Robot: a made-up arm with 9 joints. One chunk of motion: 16 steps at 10 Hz.
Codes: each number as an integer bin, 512 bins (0 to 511) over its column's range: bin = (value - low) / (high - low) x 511, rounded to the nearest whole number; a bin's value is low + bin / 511 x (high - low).
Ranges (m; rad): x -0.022..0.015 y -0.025..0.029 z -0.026..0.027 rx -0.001..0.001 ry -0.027..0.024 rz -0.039..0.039
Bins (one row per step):
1: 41 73 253 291 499 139
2: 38 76 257 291 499 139
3: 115 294 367 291 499 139
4: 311 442 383 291 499 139
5: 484 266 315 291 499 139
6: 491 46 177 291 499 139
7: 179 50 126 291 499 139
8: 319 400 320 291 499 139
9: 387 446 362 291 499 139
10: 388 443 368 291 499 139
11: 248 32 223 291 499 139
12: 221 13 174 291 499 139
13: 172 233 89 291 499 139
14: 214 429 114 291 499 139
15: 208 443 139 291 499 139
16: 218 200 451 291 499 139
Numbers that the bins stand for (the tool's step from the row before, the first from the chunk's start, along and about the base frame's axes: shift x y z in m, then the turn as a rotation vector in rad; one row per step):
1: -0.01903 -0.01729 0.00024 0.00014 0.02280 -0.01778
2: -0.01925 -0.01697 0.00066 0.00014 0.02280 -0.01778
3: -0.01367 0.00607 0.01206 0.00014 0.02280 -0.01778
4: 0.00052 0.02171 0.01372 0.00014 0.02280 -0.01778
5: 0.01305 0.00311 0.00667 0.00014 0.02280 -0.01778
6: 0.01355 -0.02014 -0.00764 0.00014 0.02280 -0.01778
7: -0.00904 -0.01972 -0.01293 0.00014 0.02280 -0.01778
8: 0.00110 0.01727 0.00719 0.00014 0.02280 -0.01778
9: 0.00602 0.02213 0.01155 0.00014 0.02280 -0.01778
10: 0.00609 0.02181 0.01217 0.00014 0.02280 -0.01778
11: -0.00404 -0.02162 -0.00287 0.00014 0.02280 -0.01778
12: -0.00600 -0.02363 -0.00795 0.00014 0.02280 -0.01778
13: -0.00955 -0.00038 -0.01677 0.00014 0.02280 -0.01778
14: -0.00650 0.02033 -0.01418 0.00014 0.02280 -0.01778
15: -0.00694 0.02181 -0.01158 0.00014 0.02280 -0.01778
16: -0.00622 -0.00386 0.02078 0.00014 0.02280 -0.01778

